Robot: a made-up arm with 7 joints. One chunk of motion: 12 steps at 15 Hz.
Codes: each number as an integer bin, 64 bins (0 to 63) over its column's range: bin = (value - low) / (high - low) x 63, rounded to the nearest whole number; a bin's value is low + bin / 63 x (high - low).
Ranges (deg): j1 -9.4..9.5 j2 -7.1..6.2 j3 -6.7..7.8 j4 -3..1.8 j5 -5..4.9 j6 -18.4..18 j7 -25.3..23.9
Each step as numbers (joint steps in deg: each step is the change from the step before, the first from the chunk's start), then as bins.
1 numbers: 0.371 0.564 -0.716 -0.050 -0.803 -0.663 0.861
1 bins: 33 36 26 39 27 31 33
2 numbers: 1.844 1.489 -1.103 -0.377 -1.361 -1.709 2.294
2 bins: 37 41 24 34 23 29 35
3 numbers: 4.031 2.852 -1.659 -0.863 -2.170 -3.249 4.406
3 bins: 45 47 22 28 18 26 38
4 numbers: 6.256 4.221 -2.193 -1.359 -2.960 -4.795 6.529
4 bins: 52 54 20 22 13 24 41
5 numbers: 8.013 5.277 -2.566 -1.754 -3.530 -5.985 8.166
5 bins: 58 59 18 16 9 21 43
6 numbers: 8.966 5.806 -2.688 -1.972 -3.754 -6.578 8.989
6 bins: 61 61 17 13 8 20 44
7 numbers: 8.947 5.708 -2.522 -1.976 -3.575 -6.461 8.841
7 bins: 61 61 18 13 9 21 44
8 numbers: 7.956 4.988 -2.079 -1.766 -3.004 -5.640 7.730
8 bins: 58 57 20 16 13 22 42
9 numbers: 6.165 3.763 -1.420 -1.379 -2.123 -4.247 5.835
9 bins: 52 51 23 21 18 24 40
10 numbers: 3.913 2.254 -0.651 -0.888 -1.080 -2.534 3.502
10 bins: 44 44 26 28 25 27 37
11 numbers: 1.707 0.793 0.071 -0.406 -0.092 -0.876 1.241
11 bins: 37 37 29 34 31 30 34
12 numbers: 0.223 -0.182 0.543 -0.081 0.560 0.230 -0.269
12 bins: 32 33 31 38 35 32 32
